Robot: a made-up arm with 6 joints. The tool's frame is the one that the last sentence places.
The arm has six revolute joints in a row. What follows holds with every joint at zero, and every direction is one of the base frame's. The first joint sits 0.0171 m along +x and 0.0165 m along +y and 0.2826 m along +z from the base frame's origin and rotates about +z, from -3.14 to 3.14 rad. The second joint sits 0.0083 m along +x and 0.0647 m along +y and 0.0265 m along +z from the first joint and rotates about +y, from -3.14 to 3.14 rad. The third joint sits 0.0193 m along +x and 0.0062 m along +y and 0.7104 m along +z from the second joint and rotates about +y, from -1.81 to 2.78 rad. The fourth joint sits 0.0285 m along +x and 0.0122 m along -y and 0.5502 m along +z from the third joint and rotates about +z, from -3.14 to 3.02 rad. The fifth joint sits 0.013 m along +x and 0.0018 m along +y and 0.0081 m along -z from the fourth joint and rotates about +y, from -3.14 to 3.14 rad. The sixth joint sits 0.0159 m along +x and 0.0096 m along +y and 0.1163 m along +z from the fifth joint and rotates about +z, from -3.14 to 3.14 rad. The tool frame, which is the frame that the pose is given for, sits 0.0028 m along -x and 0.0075 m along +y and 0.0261 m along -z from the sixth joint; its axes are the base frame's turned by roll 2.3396, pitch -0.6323 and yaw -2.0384 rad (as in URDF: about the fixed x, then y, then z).
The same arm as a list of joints. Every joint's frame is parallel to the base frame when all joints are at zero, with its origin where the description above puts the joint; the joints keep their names.
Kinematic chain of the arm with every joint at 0, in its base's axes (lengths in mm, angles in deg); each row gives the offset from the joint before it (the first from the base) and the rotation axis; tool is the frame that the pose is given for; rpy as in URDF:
joint 1: xyz 17.1 16.5 282.6 axis +z
joint 2: xyz 8.3 64.7 26.5 axis +y
joint 3: xyz 19.3 6.2 710.4 axis +y
joint 4: xyz 28.5 -12.2 550.2 axis +z
joint 5: xyz 13 1.8 -8.1 axis +y
joint 6: xyz 15.9 9.6 116.3 axis +z
tool: xyz -2.8 7.5 -26.1 rpy 134.05 -36.23 -116.79
Joint limits (deg, base to tool): -179.91..179.91 -179.91..179.91 -103.71..159.28 -179.91..173.03 -179.91..179.91 -179.91..179.91

